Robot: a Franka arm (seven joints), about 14 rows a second.
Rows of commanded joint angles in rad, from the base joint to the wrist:
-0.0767, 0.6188, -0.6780, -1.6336, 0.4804, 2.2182, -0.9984
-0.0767, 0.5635, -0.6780, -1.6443, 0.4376, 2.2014, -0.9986
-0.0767, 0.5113, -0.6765, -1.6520, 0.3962, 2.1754, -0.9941
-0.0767, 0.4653, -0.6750, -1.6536, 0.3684, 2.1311, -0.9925
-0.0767, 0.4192, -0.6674, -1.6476, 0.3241, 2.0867, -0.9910
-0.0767, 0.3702, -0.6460, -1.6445, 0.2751, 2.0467, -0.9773
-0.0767, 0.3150, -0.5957, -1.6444, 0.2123, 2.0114, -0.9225
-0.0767, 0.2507, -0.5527, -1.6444, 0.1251, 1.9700, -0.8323
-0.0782, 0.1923, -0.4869, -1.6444, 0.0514, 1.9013, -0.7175
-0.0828, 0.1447, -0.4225, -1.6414, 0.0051, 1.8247, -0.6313
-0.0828, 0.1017, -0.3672, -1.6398, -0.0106, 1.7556, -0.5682
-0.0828, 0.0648, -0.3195, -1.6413, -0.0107, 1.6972, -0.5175
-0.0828, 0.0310, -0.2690, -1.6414, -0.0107, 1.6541, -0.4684
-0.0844, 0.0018, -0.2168, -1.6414, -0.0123, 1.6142, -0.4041
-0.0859, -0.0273, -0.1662, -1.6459, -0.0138, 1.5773, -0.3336
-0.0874, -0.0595, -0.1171, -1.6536, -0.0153, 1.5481, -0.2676
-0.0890, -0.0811, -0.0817, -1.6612, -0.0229, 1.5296, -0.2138
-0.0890, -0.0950, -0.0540, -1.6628, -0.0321, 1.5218, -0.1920
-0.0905, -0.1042, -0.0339, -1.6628, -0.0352, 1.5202, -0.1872
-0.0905, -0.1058, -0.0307, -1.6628, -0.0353, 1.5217, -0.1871
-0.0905, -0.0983, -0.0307, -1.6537, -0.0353, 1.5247, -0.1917
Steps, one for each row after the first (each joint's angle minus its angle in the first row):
0.0000, -0.0553, 0.0000, -0.0107, -0.0428, -0.0168, -0.0002
0.0000, -0.1075, 0.0015, -0.0184, -0.0842, -0.0428, 0.0043
0.0000, -0.1535, 0.0030, -0.0200, -0.1120, -0.0871, 0.0059
0.0000, -0.1996, 0.0106, -0.0140, -0.1563, -0.1315, 0.0074
0.0000, -0.2486, 0.0320, -0.0109, -0.2053, -0.1715, 0.0211
0.0000, -0.3038, 0.0823, -0.0108, -0.2681, -0.2068, 0.0759
0.0000, -0.3681, 0.1253, -0.0108, -0.3553, -0.2482, 0.1661
-0.0015, -0.4265, 0.1911, -0.0108, -0.4290, -0.3169, 0.2809
-0.0061, -0.4741, 0.2555, -0.0078, -0.4753, -0.3935, 0.3671
-0.0061, -0.5171, 0.3108, -0.0062, -0.4910, -0.4626, 0.4302
-0.0061, -0.5540, 0.3585, -0.0077, -0.4911, -0.5210, 0.4809
-0.0061, -0.5878, 0.4090, -0.0078, -0.4911, -0.5641, 0.5300
-0.0077, -0.6170, 0.4612, -0.0078, -0.4927, -0.6040, 0.5943
-0.0092, -0.6461, 0.5118, -0.0123, -0.4942, -0.6409, 0.6648
-0.0107, -0.6783, 0.5609, -0.0200, -0.4957, -0.6701, 0.7308
-0.0123, -0.6999, 0.5963, -0.0276, -0.5033, -0.6886, 0.7846
-0.0123, -0.7138, 0.6240, -0.0292, -0.5125, -0.6964, 0.8064
-0.0138, -0.7230, 0.6441, -0.0292, -0.5156, -0.6980, 0.8112
-0.0138, -0.7246, 0.6473, -0.0292, -0.5157, -0.6965, 0.8113
-0.0138, -0.7171, 0.6473, -0.0201, -0.5157, -0.6935, 0.8067

